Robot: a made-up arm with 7 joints. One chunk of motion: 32 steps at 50 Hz.
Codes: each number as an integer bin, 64 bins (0 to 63) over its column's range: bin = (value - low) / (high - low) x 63, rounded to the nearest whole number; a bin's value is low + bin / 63 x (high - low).
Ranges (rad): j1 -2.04..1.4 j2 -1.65..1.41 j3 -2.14..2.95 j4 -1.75..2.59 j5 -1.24..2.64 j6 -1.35..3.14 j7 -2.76..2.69
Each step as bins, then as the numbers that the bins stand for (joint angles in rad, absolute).
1 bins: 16 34 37 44 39 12 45
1 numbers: -1.1663 0.0014 0.8494 1.2811 1.1619 -0.4948 1.1329
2 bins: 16 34 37 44 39 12 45
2 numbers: -1.1663 0.0014 0.8494 1.2811 1.1619 -0.4948 1.1329
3 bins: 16 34 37 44 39 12 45
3 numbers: -1.1663 0.0014 0.8494 1.2811 1.1619 -0.4948 1.1329
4 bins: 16 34 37 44 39 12 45
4 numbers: -1.1663 0.0014 0.8494 1.2811 1.1619 -0.4948 1.1329
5 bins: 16 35 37 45 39 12 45
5 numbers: -1.1663 0.0500 0.8494 1.3500 1.1619 -0.4948 1.1329
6 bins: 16 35 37 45 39 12 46
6 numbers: -1.1663 0.0500 0.8494 1.3500 1.1619 -0.4948 1.2194
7 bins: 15 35 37 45 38 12 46
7 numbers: -1.2210 0.0500 0.8494 1.3500 1.1003 -0.4948 1.2194
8 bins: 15 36 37 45 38 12 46
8 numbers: -1.2210 0.0986 0.8494 1.3500 1.1003 -0.4948 1.2194
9 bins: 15 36 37 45 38 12 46
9 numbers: -1.2210 0.0986 0.8494 1.3500 1.1003 -0.4948 1.2194
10 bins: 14 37 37 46 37 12 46
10 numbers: -1.2756 0.1471 0.8494 1.4189 1.0387 -0.4948 1.2194
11 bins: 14 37 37 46 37 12 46
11 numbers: -1.2756 0.1471 0.8494 1.4189 1.0387 -0.4948 1.2194
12 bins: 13 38 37 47 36 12 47
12 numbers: -1.3302 0.1957 0.8494 1.4878 0.9771 -0.4948 1.3059
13 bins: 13 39 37 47 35 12 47
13 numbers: -1.3302 0.2443 0.8494 1.4878 0.9156 -0.4948 1.3059
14 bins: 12 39 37 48 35 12 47
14 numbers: -1.3848 0.2443 0.8494 1.5567 0.9156 -0.4948 1.3059
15 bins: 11 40 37 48 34 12 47
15 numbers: -1.4394 0.2929 0.8494 1.5567 0.8540 -0.4948 1.3059
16 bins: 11 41 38 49 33 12 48
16 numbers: -1.4394 0.3414 0.9302 1.6256 0.7924 -0.4948 1.3924
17 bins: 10 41 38 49 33 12 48
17 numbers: -1.4940 0.3414 0.9302 1.6256 0.7924 -0.4948 1.3924
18 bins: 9 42 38 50 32 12 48
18 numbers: -1.5486 0.3900 0.9302 1.6944 0.7308 -0.4948 1.3924
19 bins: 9 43 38 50 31 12 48
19 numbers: -1.5486 0.4386 0.9302 1.6944 0.6692 -0.4948 1.3924
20 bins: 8 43 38 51 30 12 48
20 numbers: -1.6032 0.4386 0.9302 1.7633 0.6076 -0.4948 1.3924
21 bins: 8 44 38 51 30 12 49
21 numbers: -1.6032 0.4871 0.9302 1.7633 0.6076 -0.4948 1.4789
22 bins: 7 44 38 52 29 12 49
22 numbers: -1.6578 0.4871 0.9302 1.8322 0.5460 -0.4948 1.4789
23 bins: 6 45 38 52 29 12 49
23 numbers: -1.7124 0.5357 0.9302 1.8322 0.5460 -0.4948 1.4789
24 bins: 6 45 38 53 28 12 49
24 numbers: -1.7124 0.5357 0.9302 1.9011 0.4844 -0.4948 1.4789
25 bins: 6 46 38 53 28 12 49
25 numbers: -1.7124 0.5843 0.9302 1.9011 0.4844 -0.4948 1.4789
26 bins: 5 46 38 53 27 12 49
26 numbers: -1.7670 0.5843 0.9302 1.9011 0.4229 -0.4948 1.4789
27 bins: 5 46 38 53 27 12 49
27 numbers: -1.7670 0.5843 0.9302 1.9011 0.4229 -0.4948 1.4789
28 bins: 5 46 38 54 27 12 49
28 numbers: -1.7670 0.5843 0.9302 1.9700 0.4229 -0.4948 1.4789
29 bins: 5 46 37 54 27 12 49
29 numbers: -1.7670 0.5843 0.8494 1.9700 0.4229 -0.4948 1.4789
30 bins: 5 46 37 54 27 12 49
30 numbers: -1.7670 0.5843 0.8494 1.9700 0.4229 -0.4948 1.4789
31 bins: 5 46 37 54 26 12 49
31 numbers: -1.7670 0.5843 0.8494 1.9700 0.3613 -0.4948 1.4789
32 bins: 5 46 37 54 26 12 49
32 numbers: -1.7670 0.5843 0.8494 1.9700 0.3613 -0.4948 1.4789
